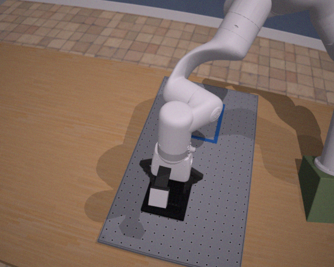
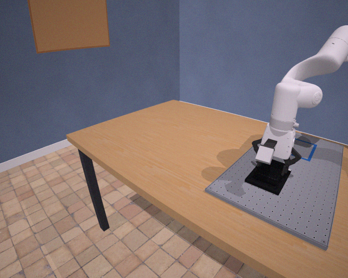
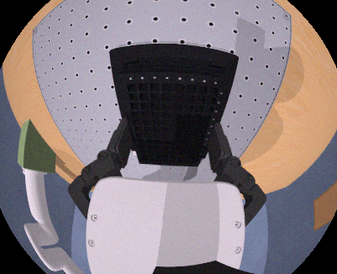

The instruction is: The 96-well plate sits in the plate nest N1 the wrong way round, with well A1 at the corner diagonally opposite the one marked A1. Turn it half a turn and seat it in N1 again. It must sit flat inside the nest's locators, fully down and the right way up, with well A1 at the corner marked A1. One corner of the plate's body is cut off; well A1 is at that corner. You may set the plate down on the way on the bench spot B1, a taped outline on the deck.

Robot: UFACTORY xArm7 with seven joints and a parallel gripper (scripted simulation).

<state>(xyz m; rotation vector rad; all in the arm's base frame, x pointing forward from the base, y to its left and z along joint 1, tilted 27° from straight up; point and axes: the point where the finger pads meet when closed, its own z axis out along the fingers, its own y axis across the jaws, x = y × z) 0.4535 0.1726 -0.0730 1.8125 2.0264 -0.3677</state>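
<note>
Right now my hand is 4 cm above the black plate nest N1. From my hand the other things lie so: small white A1 mark: 5 cm behind, 8 cm to the right, 3 cm below; black 96-well plate: 1 cm below.
</note>
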